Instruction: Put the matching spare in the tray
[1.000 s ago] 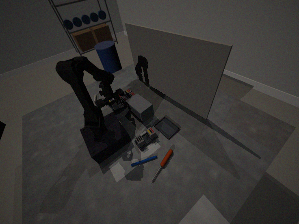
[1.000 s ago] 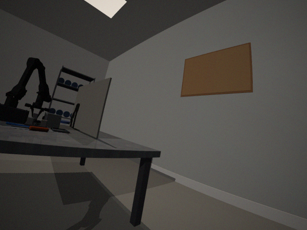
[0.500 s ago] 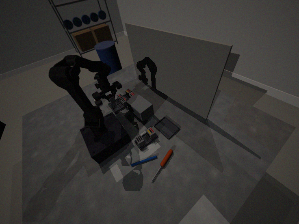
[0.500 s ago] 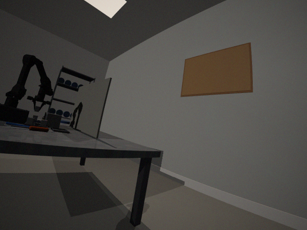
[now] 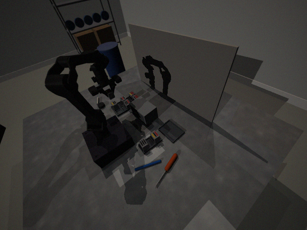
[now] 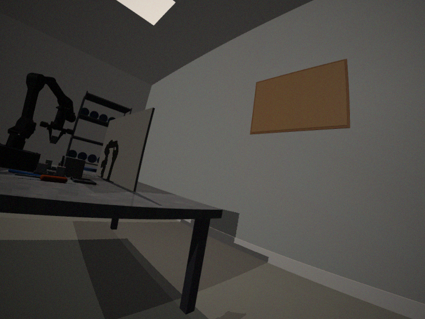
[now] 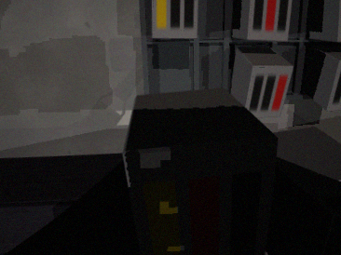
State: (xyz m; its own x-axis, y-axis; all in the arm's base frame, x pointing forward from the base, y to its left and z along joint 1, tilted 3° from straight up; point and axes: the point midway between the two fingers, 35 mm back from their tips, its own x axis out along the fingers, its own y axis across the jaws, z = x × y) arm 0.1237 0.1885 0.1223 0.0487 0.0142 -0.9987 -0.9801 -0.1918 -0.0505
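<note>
Now: gripper tip 230 mm short of the tray, 330 mm to the left of it and 160 mm above it. From my gripper tip the other things lie so: tall grey panel: 390 mm ahead, 70 mm to the right, 60 mm above; grey mounted unit: 150 mm ahead, 120 mm to the right, 120 mm below; small rack: 80 mm ahead, 330 mm to the right, 160 mm below.
</note>
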